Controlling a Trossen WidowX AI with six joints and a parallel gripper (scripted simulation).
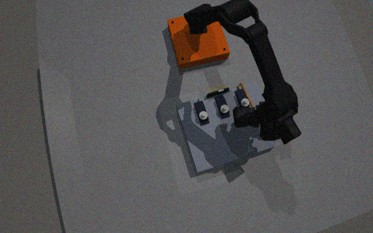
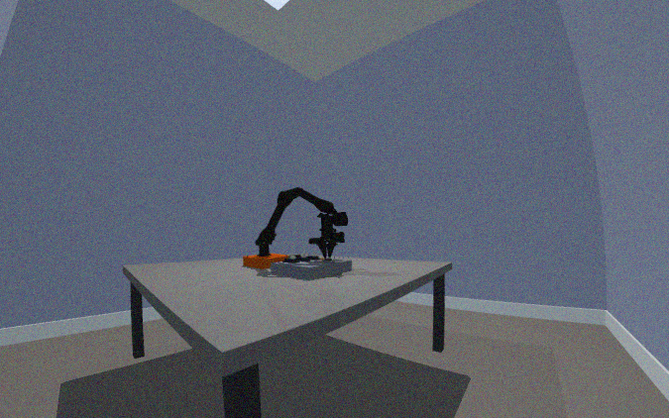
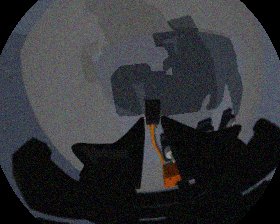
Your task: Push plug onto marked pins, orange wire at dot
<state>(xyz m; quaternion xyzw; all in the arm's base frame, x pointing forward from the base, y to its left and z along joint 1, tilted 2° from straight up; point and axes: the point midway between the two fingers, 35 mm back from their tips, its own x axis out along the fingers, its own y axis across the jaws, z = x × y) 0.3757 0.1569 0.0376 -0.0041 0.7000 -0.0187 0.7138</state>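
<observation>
Right now the pin row is 11 cm behind my gripper tip and 12 cm to the right of it. Round my gripper tip: grey printed holder 5 cm ahead, 9 cm to the right, 3 cm below.
</observation>
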